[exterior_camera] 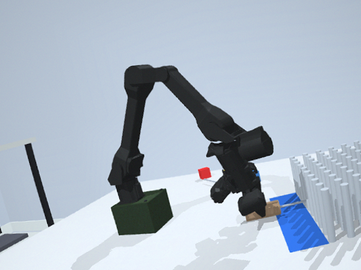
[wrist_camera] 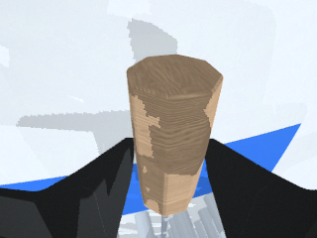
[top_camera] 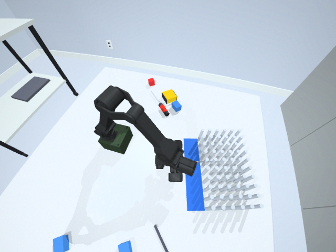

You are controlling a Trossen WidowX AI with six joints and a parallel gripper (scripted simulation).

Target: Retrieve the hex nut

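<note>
Now: the blue taped strip 8 cm ahead of my gripper tip, 2 cm to the right of it and 2 cm below it. From my gripper tip the other things lie so: wooden-handled tool 10 cm ahead, 2 cm to the left; then hex nut 21 cm ahead, 4 cm to the left, 1 cm below; then yellow block 44 cm to the left, 15 cm behind.
</note>
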